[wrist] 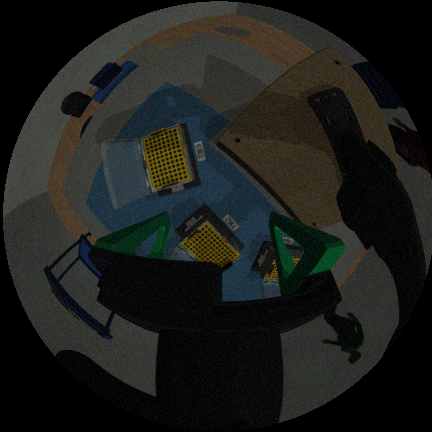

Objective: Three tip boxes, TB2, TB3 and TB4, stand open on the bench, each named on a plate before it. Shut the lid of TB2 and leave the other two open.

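Places are measured from the arm's base along level axes (x down, y right, z back), in centimetres.
Pixels of known places: gripper, fingertip midpoint: (218,216); arm's base, origin of the base link: (349,147).
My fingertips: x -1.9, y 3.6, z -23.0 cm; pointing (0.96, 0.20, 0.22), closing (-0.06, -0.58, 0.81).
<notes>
Ahead of a thing's pixels: the offset from my fingertips to its top centre. "spot": to the spot under its first point. Level surfaces: height alone.
My gripper (218,216) is open and empty, its green fingers wide apart above the bench. TB2 {dy -10.3, dx +13.7, dz -8.4 cm} (210,245), a box with a yellow tip rack, stands between the fingers in the view, below the line of the fingertips; its clear lid is open and mostly hidden behind the gripper body. Its name plate {spot: dy -9.9, dx +21.0, dz -1.5 cm} (231,222) lies before it. TB3 {dy +11.3, dx +13.7, dz -3.8 cm} (167,157) stands at the upper left with its clear lid (122,172) folded open to the left, its plate {spot: dy +8.3, dx +21.0, dz +2.5 cm} (200,151) on the right. TB4 {dy -29.3, dx +13.7, dz +3.7 cm} (272,265) is partly hidden by the right finger; its lid {spot: dy -31.6, dx +13.0, dz -2.9 cm} (271,290) is open and partly shows.
The boxes stand on a blue mat {dx +21.2 cm} (165,100). A brown board (285,150) lies at the upper right, with the dark arm (372,185) over its right side. A blue object (112,80) is at the upper left. A blue frame (75,295) stands at the lower left.
</notes>
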